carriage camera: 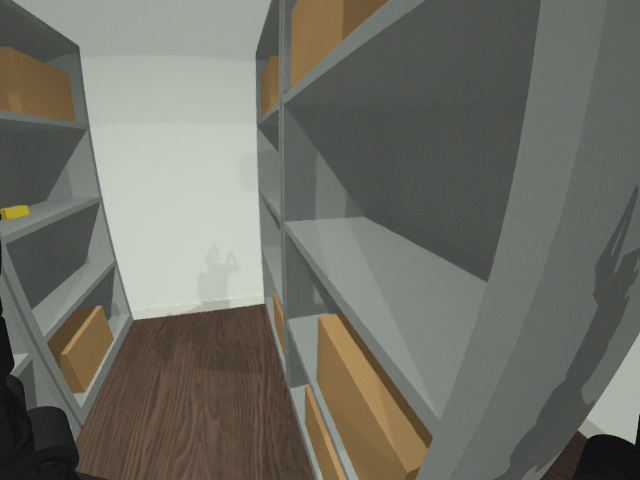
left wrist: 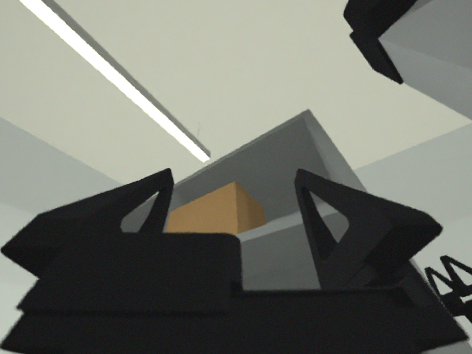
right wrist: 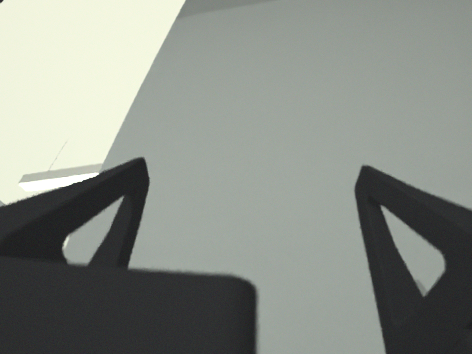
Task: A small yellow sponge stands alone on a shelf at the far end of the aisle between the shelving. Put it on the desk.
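Places are measured from the left arm's base along level axes (x ahead, y left, z up), in centimetres.
Where they show: left gripper, fingertip midpoint: (left wrist: pixel 234 175); right gripper, fingertip midpoint: (left wrist: pixel 434 262) (right wrist: pixel 251 173).
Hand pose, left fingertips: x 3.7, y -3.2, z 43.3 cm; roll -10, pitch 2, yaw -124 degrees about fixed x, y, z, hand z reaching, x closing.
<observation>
Each offset is from my left fingertips to the centre of the thing. "spot": to the spot under its first point. Level surfaces: height alone.
The small yellow sponge {dx +80.9, dy +124.8, dz -26.6 cm} (carriage camera: pixel 14 211) lies on a middle shelf {dz -28.9 cm} (carriage camera: pixel 56 208) of the left shelving, at the left edge of the carriage view. A dark arm part partly covers its left end. My left gripper (left wrist: pixel 234 175) is open and empty, tilted up toward the ceiling, with a shelf unit and a box beyond its fingers. My right gripper (right wrist: pixel 251 173) is open and empty, facing a plain grey shelving panel (right wrist: pixel 260 100). Neither gripper is near the sponge, as far as the views show. The desk does not show in these views.
The right shelving's end panel {spot: dx +1.9, dy -43.0, dz -4.5 cm} (carriage camera: pixel 542 206) stands close on the right, with my arms' shadow on it. Brown boxes {dx +78.3, dy +118.5, dz -106.8 cm} (carriage camera: pixel 82 346) {dx +33.6, dy -48.4, dz -61.1 cm} (carriage camera: pixel 361 392) {dx +66.4, dy -35.8, dz +30.3 cm} (left wrist: pixel 210 212) stand on shelves on both sides. The wooden aisle floor {dz -128.0 cm} (carriage camera: pixel 196 392) runs to a white end wall (carriage camera: pixel 170 180).
</observation>
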